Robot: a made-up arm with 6 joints. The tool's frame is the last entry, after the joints. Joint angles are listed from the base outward. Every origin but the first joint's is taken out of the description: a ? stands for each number. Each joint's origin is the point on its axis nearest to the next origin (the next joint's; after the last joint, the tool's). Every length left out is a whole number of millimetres.
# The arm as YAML. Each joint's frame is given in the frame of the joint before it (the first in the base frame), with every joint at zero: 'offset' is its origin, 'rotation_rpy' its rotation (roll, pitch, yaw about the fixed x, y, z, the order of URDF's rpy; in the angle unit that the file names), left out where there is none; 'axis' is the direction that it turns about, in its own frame. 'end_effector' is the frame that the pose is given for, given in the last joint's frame.
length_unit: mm
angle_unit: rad
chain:
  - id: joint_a
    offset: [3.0, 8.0, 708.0]
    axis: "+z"
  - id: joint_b
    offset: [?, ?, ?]
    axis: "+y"
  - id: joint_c
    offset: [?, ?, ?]
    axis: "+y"
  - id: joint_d
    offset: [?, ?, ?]
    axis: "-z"
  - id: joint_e
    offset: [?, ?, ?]
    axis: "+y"
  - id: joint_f
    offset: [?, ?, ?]
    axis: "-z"
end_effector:
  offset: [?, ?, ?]
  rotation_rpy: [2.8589, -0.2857, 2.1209]
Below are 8 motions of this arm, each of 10 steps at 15 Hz.
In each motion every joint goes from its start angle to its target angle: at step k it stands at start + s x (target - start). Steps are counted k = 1, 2, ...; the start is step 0. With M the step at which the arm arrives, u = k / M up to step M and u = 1 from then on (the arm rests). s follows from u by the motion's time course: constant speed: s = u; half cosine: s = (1 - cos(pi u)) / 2; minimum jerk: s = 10 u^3 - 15 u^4 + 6 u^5.
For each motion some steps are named. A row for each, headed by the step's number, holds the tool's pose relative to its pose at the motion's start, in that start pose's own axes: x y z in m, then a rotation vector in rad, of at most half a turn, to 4 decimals.
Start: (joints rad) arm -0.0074 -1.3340 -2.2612 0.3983 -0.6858 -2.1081
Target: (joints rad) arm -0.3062 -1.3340 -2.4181 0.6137 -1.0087 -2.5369
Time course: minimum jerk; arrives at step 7
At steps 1, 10:
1: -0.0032 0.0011 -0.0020 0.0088 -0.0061 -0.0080
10: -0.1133 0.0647 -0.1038 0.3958 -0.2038 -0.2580

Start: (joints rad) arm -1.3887 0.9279 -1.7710 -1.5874 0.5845 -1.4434
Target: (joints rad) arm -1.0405 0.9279 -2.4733 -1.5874 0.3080 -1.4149
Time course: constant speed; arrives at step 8
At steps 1, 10:
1: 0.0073 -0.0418 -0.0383 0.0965 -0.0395 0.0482
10: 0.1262 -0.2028 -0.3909 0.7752 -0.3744 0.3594

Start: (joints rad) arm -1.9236 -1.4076 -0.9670 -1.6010 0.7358 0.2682
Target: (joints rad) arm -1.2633 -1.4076 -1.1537 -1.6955 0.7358 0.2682
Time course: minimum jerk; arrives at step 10
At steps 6, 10:
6: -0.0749 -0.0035 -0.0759 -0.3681 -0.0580 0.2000
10: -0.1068 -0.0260 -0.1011 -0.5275 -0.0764 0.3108

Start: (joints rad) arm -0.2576 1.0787 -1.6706 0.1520 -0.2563 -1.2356
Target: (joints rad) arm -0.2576 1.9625 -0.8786 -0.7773 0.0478 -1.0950
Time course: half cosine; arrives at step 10
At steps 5, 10:
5: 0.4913 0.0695 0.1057 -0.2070 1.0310 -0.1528
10: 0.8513 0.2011 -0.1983 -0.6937 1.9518 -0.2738

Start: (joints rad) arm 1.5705 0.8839 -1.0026 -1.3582 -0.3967 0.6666
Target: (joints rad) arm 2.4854 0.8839 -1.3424 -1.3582 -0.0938 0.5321
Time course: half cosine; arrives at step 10
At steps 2, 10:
2: 0.0081 0.0172 0.0167 0.0400 0.0308 -0.0918
10: 0.2102 0.1697 0.1613 0.2539 0.2546 -0.9841

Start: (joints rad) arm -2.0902 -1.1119 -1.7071 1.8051 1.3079 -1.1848
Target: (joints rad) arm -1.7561 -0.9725 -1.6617 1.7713 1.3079 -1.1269
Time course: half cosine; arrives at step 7
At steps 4, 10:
4: -0.0096 -0.0476 -0.0299 -0.1875 -0.0152 0.1569
10: -0.0112 -0.0825 -0.0365 -0.3038 -0.0101 0.2612

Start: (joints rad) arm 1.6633 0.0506 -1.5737 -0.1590 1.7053 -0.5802
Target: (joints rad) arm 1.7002 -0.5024 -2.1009 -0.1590 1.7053 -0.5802
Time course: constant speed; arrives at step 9
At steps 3, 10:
3: 0.1074 -0.0114 -0.1561 -0.1653 -0.3067 -0.0916
10: 0.4300 -0.1381 -0.3378 -0.5079 -0.9133 -0.2757

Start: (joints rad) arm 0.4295 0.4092 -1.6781 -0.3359 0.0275 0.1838
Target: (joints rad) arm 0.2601 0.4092 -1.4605 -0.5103 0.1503 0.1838
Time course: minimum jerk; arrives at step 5
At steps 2, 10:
2: -0.0009 -0.0551 0.0056 0.1277 0.0199 0.0052
10: 0.0051 -0.1747 0.0007 0.3943 0.0736 0.0325

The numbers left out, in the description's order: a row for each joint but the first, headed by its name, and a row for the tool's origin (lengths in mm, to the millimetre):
joint_b: -12.0 21.0 0.0
joint_c: 25.0 0.0 199.0
joint_d: 61.0 0.0 -409.0
joint_e: 21.0 6.0 0.0
joint_f: 112.0 0.0 -107.0
tool: 4.0 9.0 0.0

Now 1 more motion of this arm.
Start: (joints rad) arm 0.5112 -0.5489 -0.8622 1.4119 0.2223 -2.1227
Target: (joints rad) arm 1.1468 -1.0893 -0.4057 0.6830 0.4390 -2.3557
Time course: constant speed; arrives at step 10
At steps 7, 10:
7: 0.0684 0.2067 0.0528 -0.2835 0.3879 -0.8055
10: 0.1198 0.2836 0.0491 -0.3959 0.4820 -1.1714

